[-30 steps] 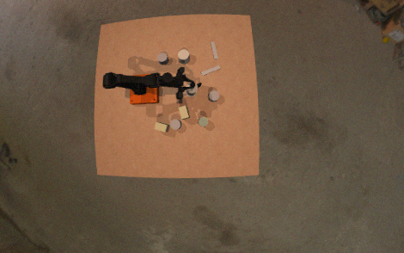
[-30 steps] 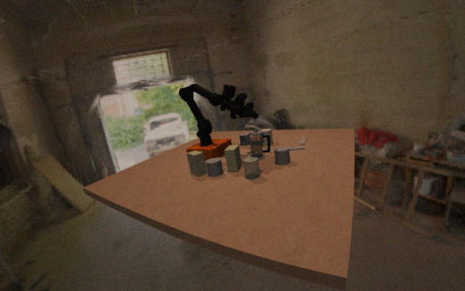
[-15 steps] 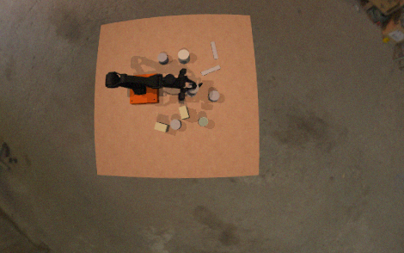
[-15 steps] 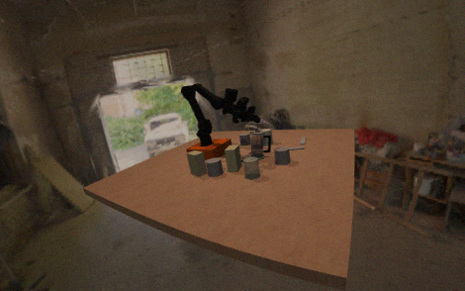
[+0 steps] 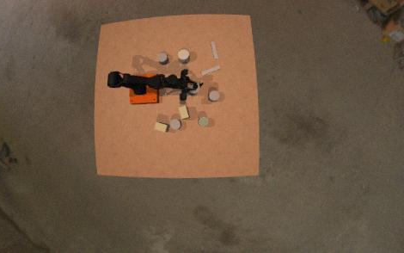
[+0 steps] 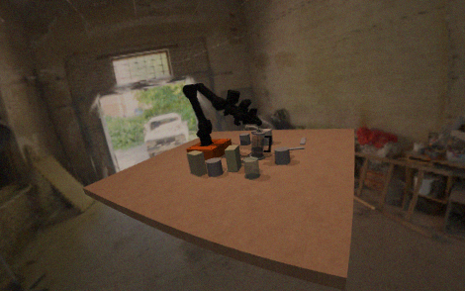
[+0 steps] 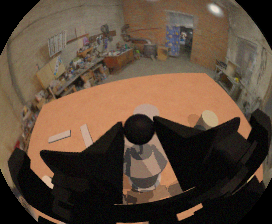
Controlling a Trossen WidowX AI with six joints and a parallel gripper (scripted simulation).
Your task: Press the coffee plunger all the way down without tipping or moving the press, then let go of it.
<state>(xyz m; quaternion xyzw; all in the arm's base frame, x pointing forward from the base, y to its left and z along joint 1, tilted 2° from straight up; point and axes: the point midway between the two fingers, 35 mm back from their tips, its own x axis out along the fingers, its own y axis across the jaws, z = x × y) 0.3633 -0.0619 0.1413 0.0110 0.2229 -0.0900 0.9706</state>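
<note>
My gripper tip is now 10 mm past the coffee press, 10 mm to the right of it and 100 mm above it.
</note>
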